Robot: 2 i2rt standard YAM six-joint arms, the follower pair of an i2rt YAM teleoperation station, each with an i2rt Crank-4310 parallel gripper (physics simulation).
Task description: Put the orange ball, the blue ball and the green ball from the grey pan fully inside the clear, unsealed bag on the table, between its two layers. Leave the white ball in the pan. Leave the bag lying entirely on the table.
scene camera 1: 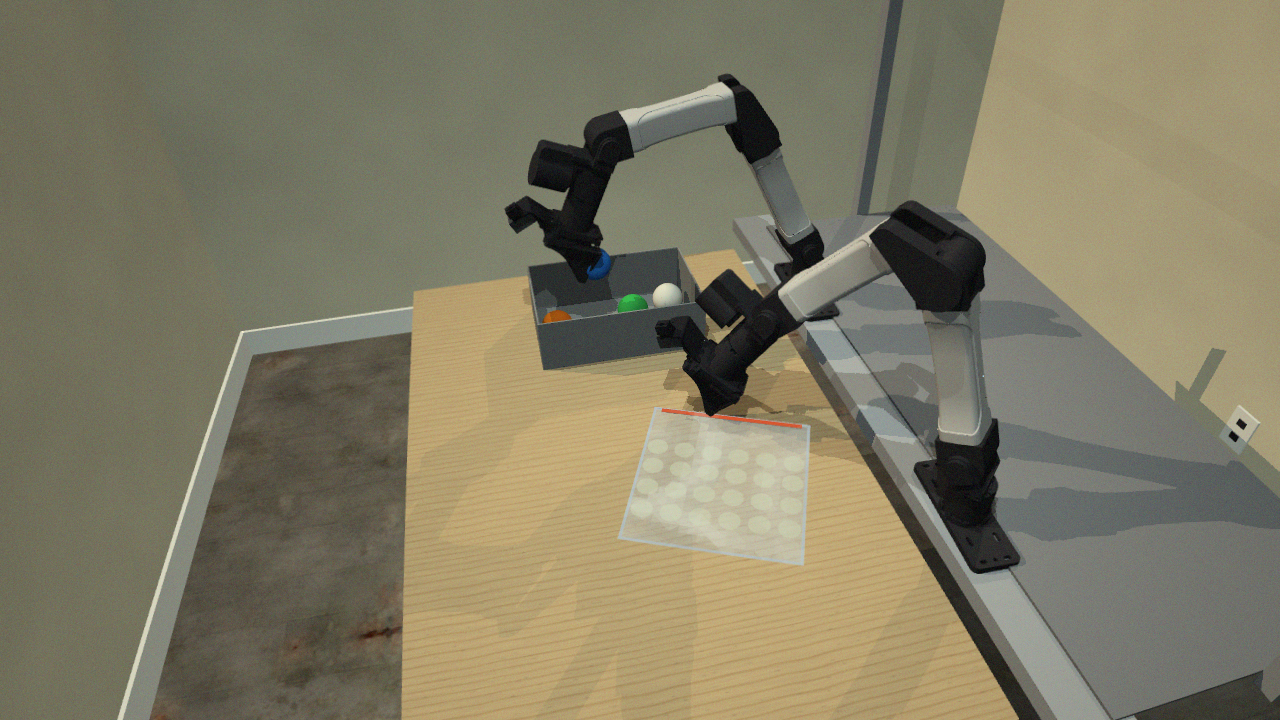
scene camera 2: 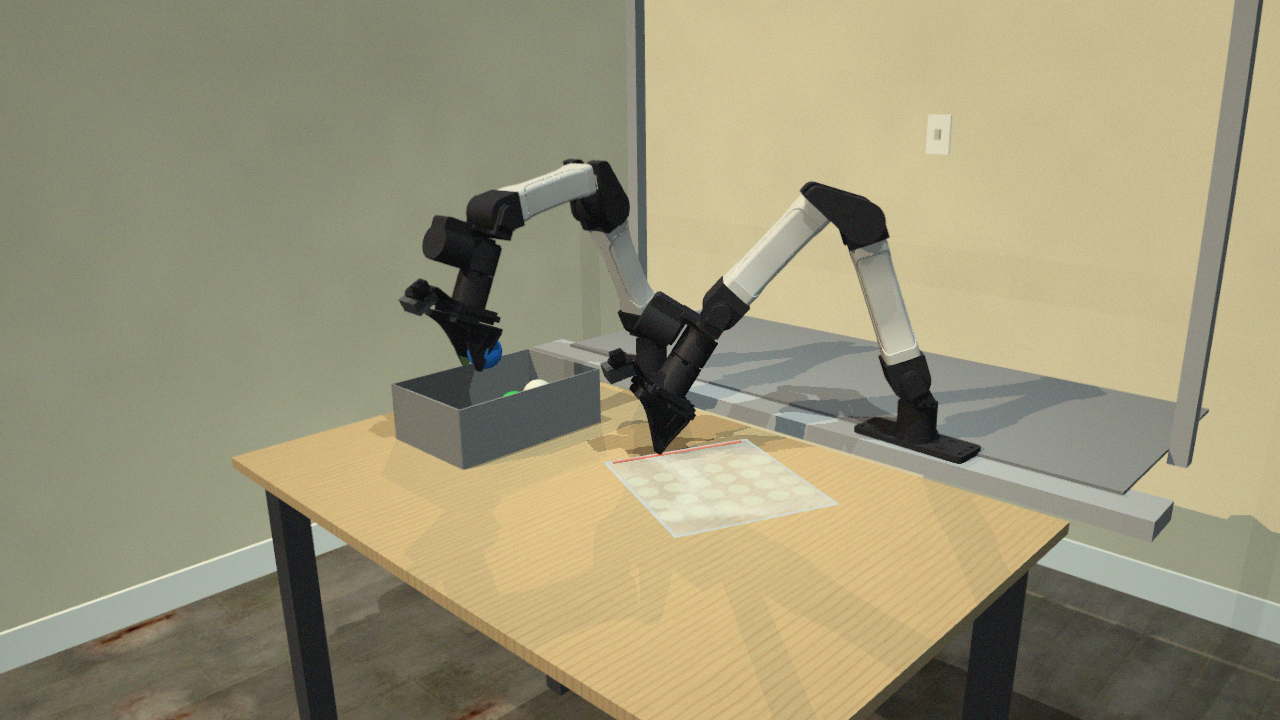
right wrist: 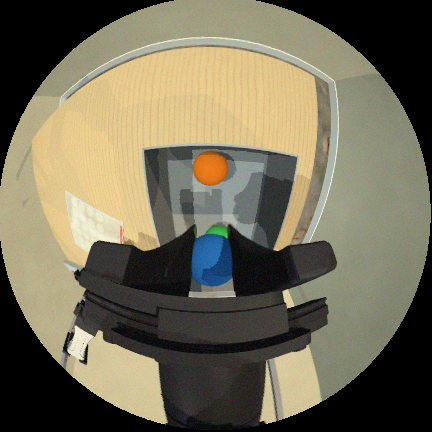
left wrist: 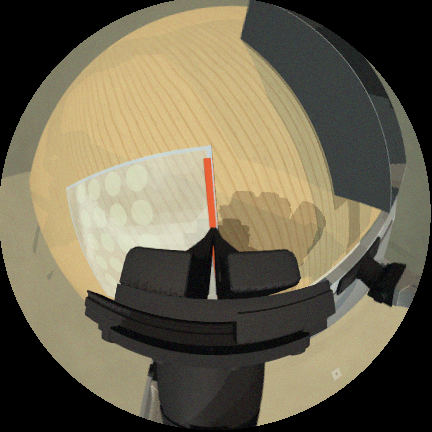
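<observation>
The clear bag (scene camera 1: 716, 488) (scene camera 2: 720, 492) (left wrist: 170, 185) lies flat on the table, with an orange strip along its pan-side edge. My left gripper (scene camera 1: 711, 412) (scene camera 2: 659, 451) (left wrist: 213, 229) is shut, its tips at that strip; no bag film shows pinched between them. My right gripper (scene camera 1: 585, 275) (scene camera 2: 480, 366) (right wrist: 211, 226) is shut on the blue ball (scene camera 1: 603, 264) (scene camera 2: 491, 354) (right wrist: 210, 260), above the grey pan (scene camera 1: 617, 340) (scene camera 2: 532, 419). In the pan lie the orange ball (scene camera 1: 556, 317) (right wrist: 210, 168), green ball (scene camera 1: 631, 303) and white ball (scene camera 1: 666, 294) (scene camera 2: 536, 385).
The wooden table (scene camera 1: 501, 537) (scene camera 2: 537, 555) carries the pan and bag. The pan's walls stand high around the balls. The left arm reaches in between the pan and the arm rail (scene camera 1: 1011, 608), close to the pan's near right corner in scene camera 1.
</observation>
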